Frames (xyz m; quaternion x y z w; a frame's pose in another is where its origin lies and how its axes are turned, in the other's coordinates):
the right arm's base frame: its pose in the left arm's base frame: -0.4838 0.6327 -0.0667 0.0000 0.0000 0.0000 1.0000
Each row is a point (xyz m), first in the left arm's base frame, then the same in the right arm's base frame.
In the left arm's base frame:
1: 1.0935 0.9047 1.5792
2: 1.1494 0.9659 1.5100
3: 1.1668 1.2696 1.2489
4: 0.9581 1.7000 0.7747
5: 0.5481 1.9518 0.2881
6: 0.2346 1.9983 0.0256
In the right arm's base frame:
1: 1.5773 0.2720 1.6459
2: 1.6332 0.3332 1.5767
3: 1.6506 0.6369 1.3156
4: 1.4419 1.0673 0.8414
5: 1.0319 1.3191 0.3548
6: 0.7184 1.3656 0.0923

